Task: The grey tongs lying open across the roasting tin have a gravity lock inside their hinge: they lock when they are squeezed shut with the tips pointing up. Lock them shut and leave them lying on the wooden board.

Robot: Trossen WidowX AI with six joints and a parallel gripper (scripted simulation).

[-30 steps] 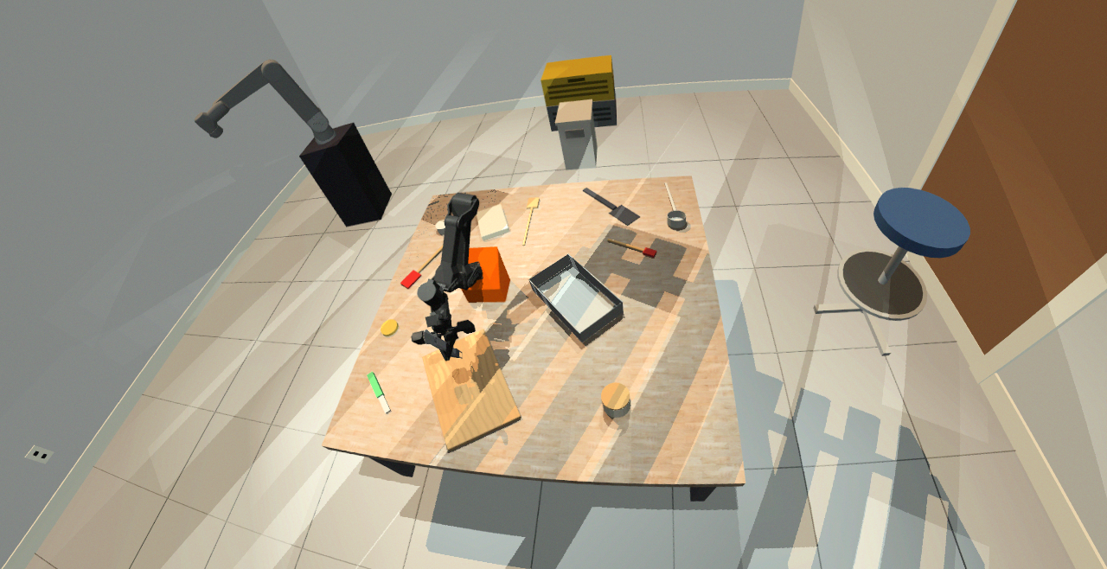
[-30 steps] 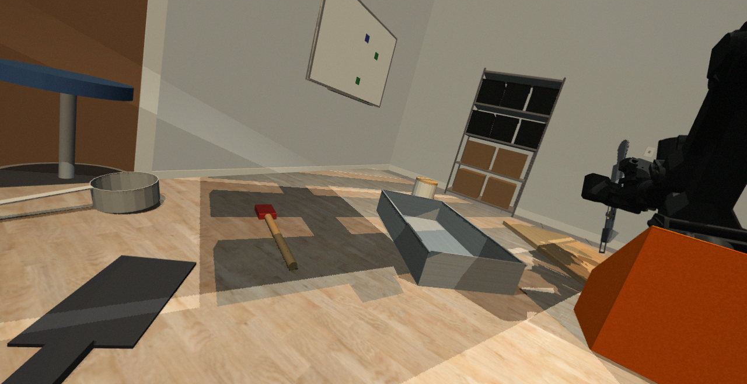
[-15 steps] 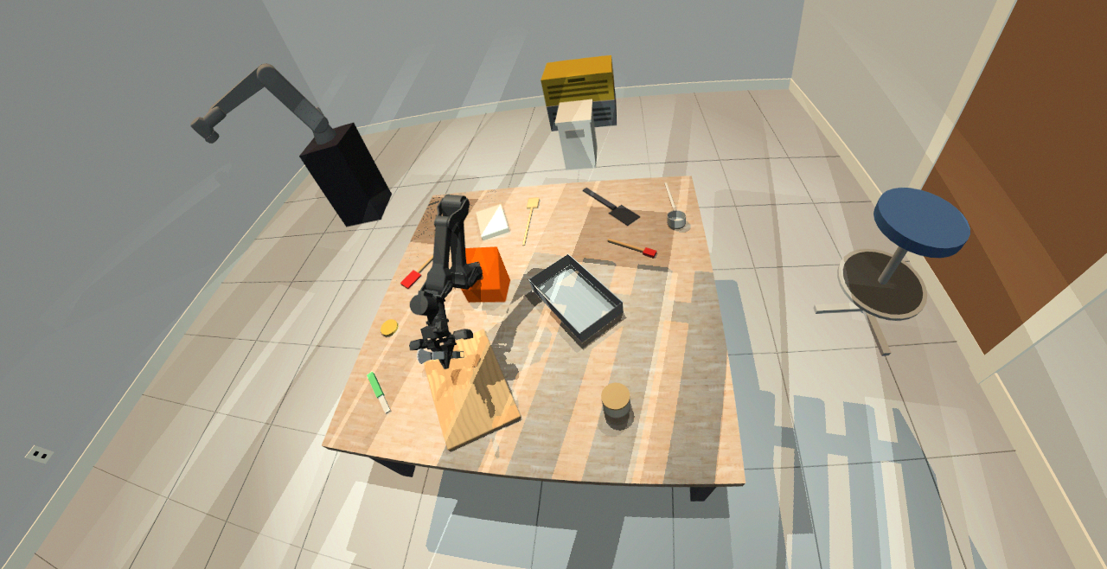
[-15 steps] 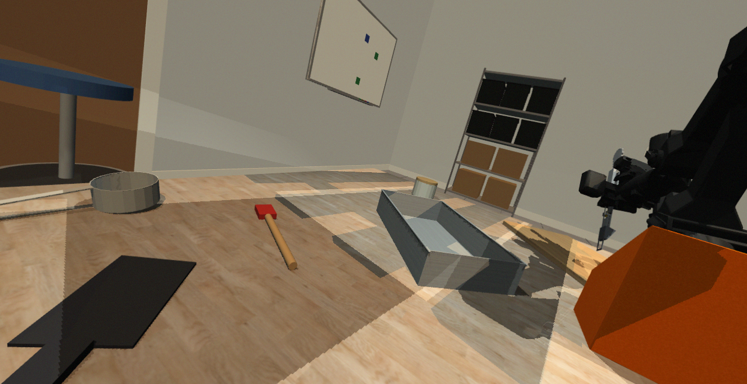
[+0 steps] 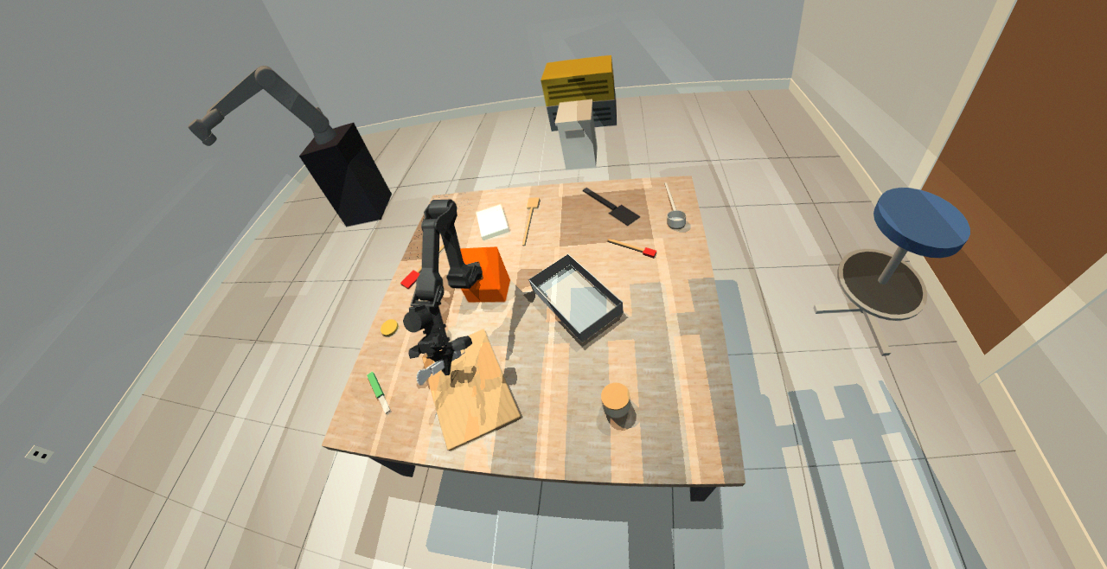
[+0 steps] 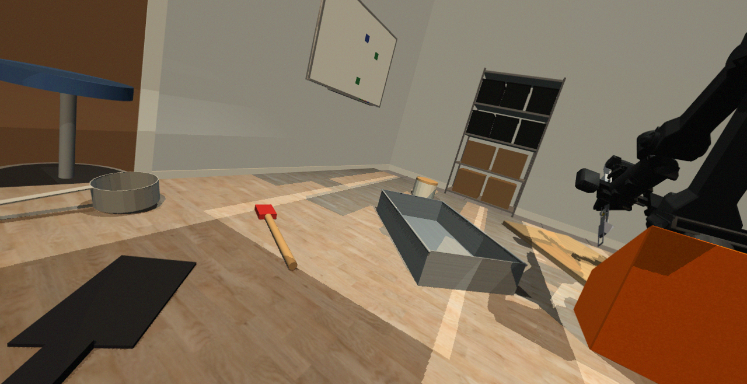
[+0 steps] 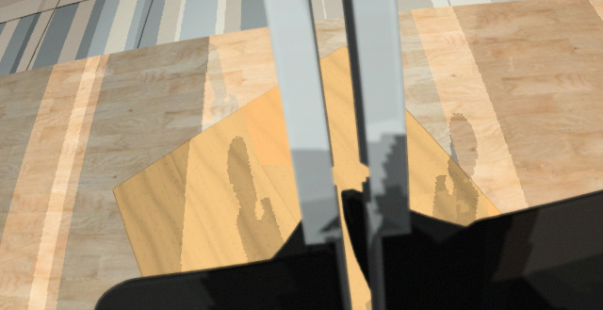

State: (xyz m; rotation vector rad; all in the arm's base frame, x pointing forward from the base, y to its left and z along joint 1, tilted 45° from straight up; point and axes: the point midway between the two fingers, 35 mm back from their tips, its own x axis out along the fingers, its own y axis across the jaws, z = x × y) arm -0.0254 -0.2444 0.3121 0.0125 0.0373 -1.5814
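Right now the wooden board is 1 cm ahead of my gripper tip, 3 cm to the left of it and 14 cm below it. Round my gripper tip: grey roasting tin: 38 cm ahead, 32 cm to the left, 12 cm below; then tan-lidded pot: 47 cm ahead, 8 cm to the right, 11 cm below; then black spatula: 57 cm ahead, 80 cm to the left, 14 cm below.
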